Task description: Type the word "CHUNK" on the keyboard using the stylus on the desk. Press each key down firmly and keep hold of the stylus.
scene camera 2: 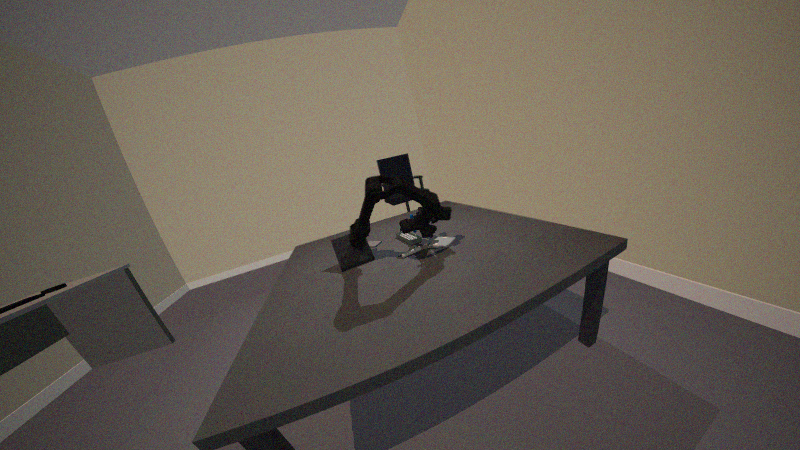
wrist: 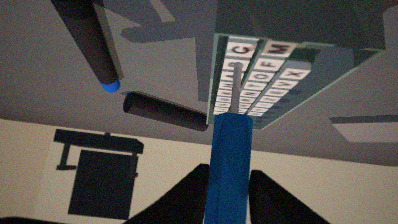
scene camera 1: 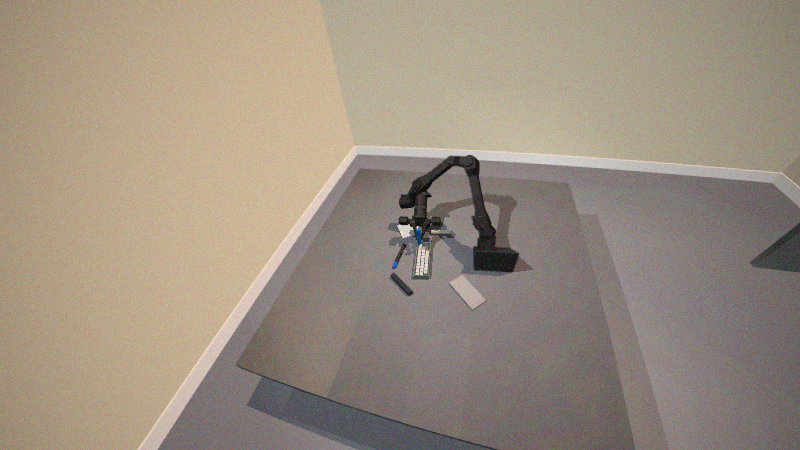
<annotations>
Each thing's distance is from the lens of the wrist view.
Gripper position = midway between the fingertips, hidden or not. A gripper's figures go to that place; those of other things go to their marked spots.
my gripper (wrist: 228, 176): 11 cm
black cylinder (wrist: 135, 104): 27 cm
</annotations>
